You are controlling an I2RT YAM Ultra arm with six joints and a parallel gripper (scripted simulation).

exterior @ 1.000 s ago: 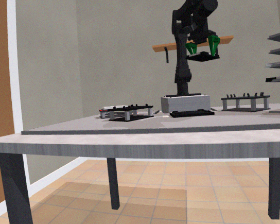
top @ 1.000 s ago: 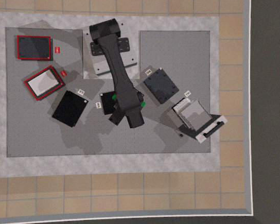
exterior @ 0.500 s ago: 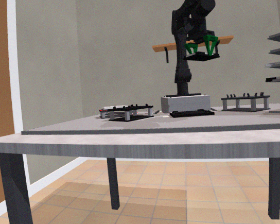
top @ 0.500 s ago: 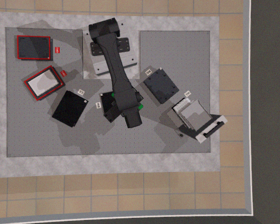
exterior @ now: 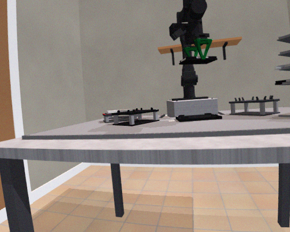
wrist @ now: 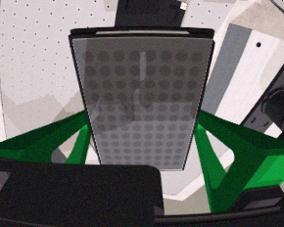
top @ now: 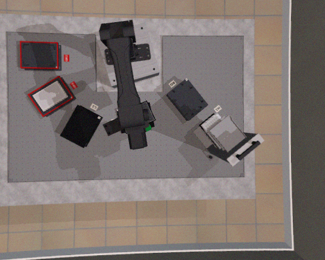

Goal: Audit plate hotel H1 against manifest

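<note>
The recovery nest N6 lies 240 mm below my hand and 20 mm to the right of it. The rest, counted from my hand: regrip nest RG (240 mm to the left, 190 mm below, 50 mm behind); then landing nest L1 (270 mm to the right, 200 mm below); then white plate (380 mm to the right, 190 mm below, 160 mm behind).
</note>
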